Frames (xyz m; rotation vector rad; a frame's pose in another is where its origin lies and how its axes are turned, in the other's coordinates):
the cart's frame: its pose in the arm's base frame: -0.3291 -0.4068 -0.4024 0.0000 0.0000 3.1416
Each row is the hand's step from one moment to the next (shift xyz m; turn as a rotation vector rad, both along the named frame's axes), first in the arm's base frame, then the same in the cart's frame.
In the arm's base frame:
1: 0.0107 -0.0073 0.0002 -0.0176 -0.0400 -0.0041
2: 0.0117 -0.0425 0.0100 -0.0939 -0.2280 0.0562
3: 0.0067 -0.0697 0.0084 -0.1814 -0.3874 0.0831
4: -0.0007 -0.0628 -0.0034 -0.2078 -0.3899 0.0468
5: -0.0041 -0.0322 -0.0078 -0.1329 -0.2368 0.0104
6: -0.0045 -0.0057 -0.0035 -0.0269 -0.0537 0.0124
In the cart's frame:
1: -0.0107 0.0073 0.0002 0.0176 0.0400 -0.0041
2: -0.0117 0.0425 0.0100 0.0939 0.2280 0.0562
3: -0.0067 0.0697 0.0084 0.1814 0.3874 0.0831
4: 0.0007 0.0628 -0.0034 0.2078 0.3899 0.0468
5: 0.0041 0.0322 -0.0078 0.1329 0.2368 0.0104
6: 0.0045 0.0057 -0.0035 0.0269 0.0537 0.0124

